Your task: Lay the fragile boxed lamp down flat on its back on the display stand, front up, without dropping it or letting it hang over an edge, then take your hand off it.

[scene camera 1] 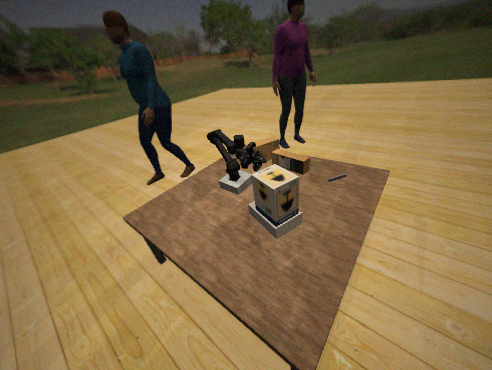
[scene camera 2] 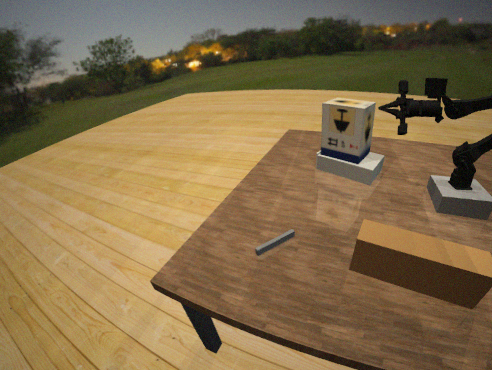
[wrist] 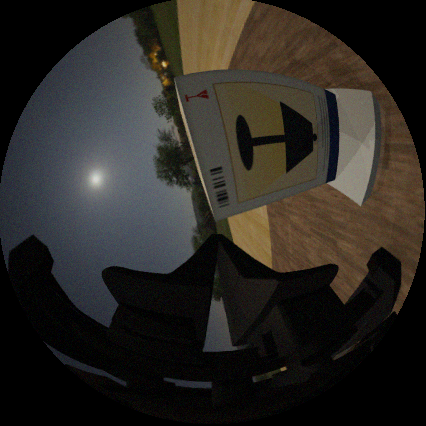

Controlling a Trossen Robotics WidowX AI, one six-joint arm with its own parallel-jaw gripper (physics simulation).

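Where they show: gripper, fingertip midpoint: (scene camera 1: pixel 266 161) (scene camera 2: pixel 378 108) (wrist: pixel 215 238); arm's base, origin of the base link: (scene camera 1: pixel 234 178) (scene camera 2: pixel 459 185).
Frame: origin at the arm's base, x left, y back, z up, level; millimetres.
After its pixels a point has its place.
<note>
The boxed lamp (scene camera 1: pixel 275 194) @(x -326, y -458, z 200 mm) (scene camera 2: pixel 345 128) @(x -150, y -432, z 142 mm) (wrist: pixel 266 142) @(x -181, y -337, z 161 mm) is a white carton with yellow lamp pictures and a blue band at its lower end. It stands on end on the low white display stand (scene camera 1: pixel 277 228) @(x -342, y -465, z 7 mm) (scene camera 2: pixel 351 170) @(x -113, y -396, z -23 mm) (wrist: pixel 355 139) @(x -173, y -303, z 3 mm) near the table's middle. My gripper (scene camera 1: pixel 263 160) @(x -114, y -322, z 235 mm) (scene camera 2: pixel 381 108) @(x -114, y -322, z 235 mm) (wrist: pixel 215 238) @(x -114, y -322, z 235 mm) is shut and empty. It points level at the box's upper edge from the arm's side, with a small gap to it. The box face towards the wrist camera shows a lamp picture and a barcode.
Two brown cartons (scene camera 1: pixel 291 160) @(x 320, y -313, z 23 mm) (scene camera 1: pixel 267 146) @(x 436, y -68, z 64 mm) lie behind the stand; one shows in the second scene view (scene camera 2: pixel 395 253) @(x 390, y -351, z 34 mm). A small grey bar (scene camera 1: pixel 337 177) @(x 292, y -643, z -49 mm) (scene camera 2: pixel 274 241) @(x 307, y -643, z -44 mm) lies on the wooden table (scene camera 1: pixel 244 275) @(x -586, y -407, z -66 mm) (scene camera 2: pixel 281 294) @(x 460, y -597, z -66 mm). Two people (scene camera 1: pixel 143 92) (scene camera 1: pixel 291 70) stand on the deck behind.
</note>
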